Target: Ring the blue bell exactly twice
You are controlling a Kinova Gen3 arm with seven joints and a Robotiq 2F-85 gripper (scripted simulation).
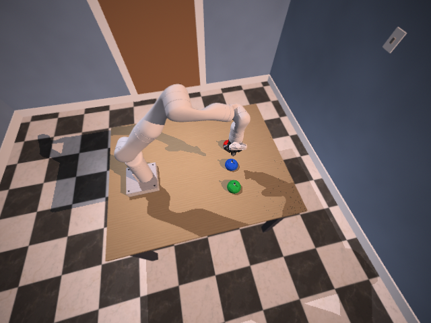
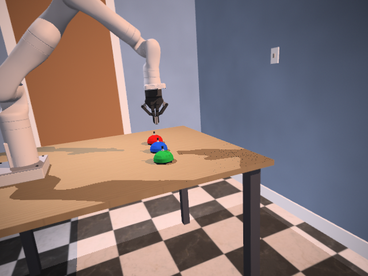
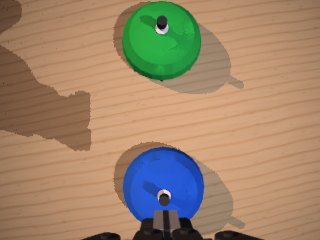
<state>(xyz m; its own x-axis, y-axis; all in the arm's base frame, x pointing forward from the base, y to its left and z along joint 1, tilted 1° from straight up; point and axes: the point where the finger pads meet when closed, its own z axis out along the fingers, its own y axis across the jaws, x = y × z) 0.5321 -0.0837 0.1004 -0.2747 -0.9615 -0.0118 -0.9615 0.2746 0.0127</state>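
My gripper is now 11 cm above the blue bell. Also, from my hand: green bell: 15 cm to the right, 11 cm below, 4 cm behind; red bell: 15 cm to the left, 11 cm below, 4 cm ahead.
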